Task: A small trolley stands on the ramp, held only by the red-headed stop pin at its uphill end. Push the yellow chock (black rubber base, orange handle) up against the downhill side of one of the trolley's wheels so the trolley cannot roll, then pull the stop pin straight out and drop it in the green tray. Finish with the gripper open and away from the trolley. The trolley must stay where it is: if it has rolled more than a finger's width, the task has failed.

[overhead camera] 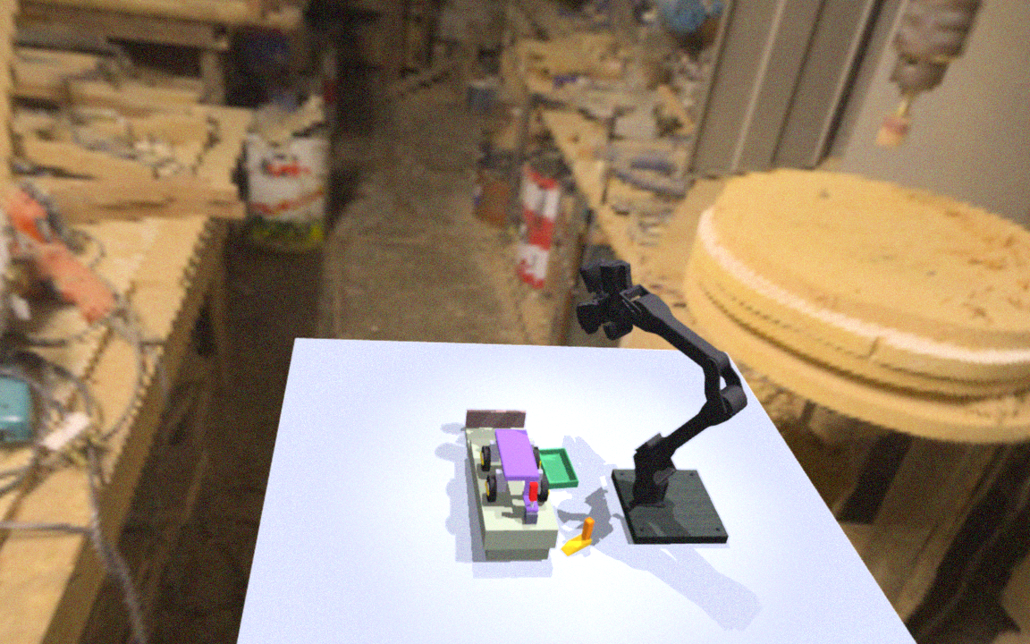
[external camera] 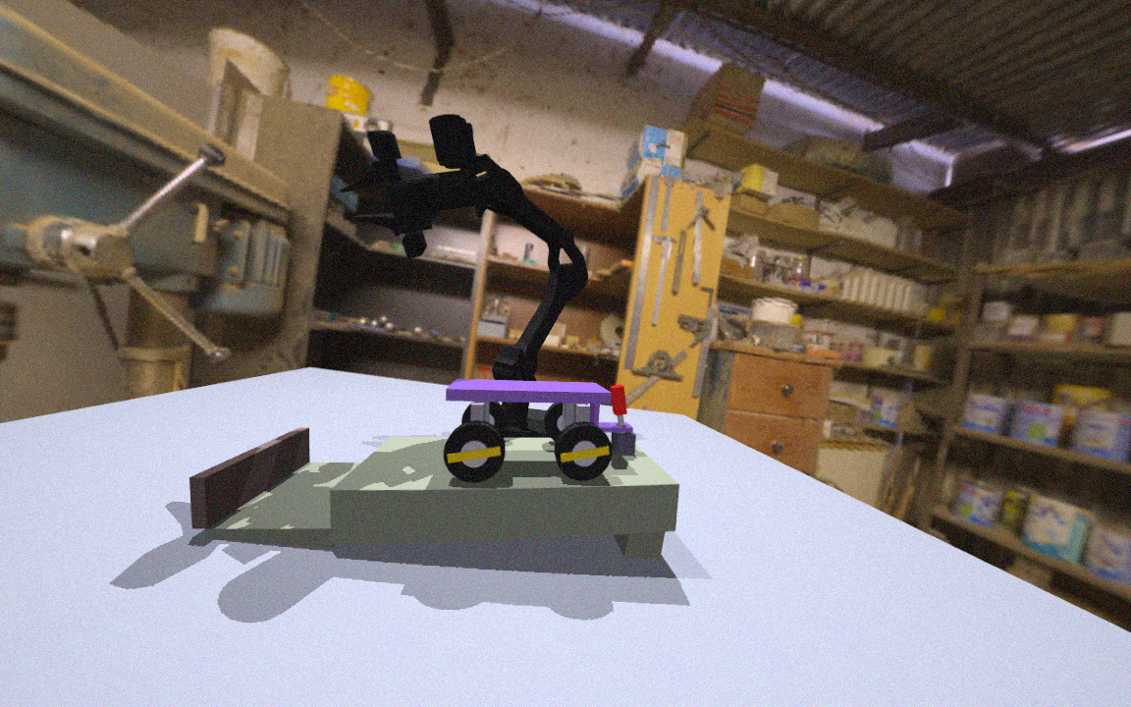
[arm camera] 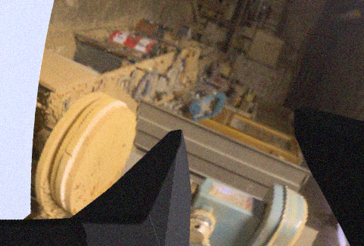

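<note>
My gripper tip is now 3 cm short of the yellow chock, 45 cm to the right of it and 35 cm above it. Round my gripper tip: purple trolley: 18 cm ahead, 35 cm to the left, 26 cm below; green tray: 6 cm ahead, 22 cm to the left, 38 cm below; brown end board: 21 cm ahead, 8 cm to the left, 34 cm below.
</note>
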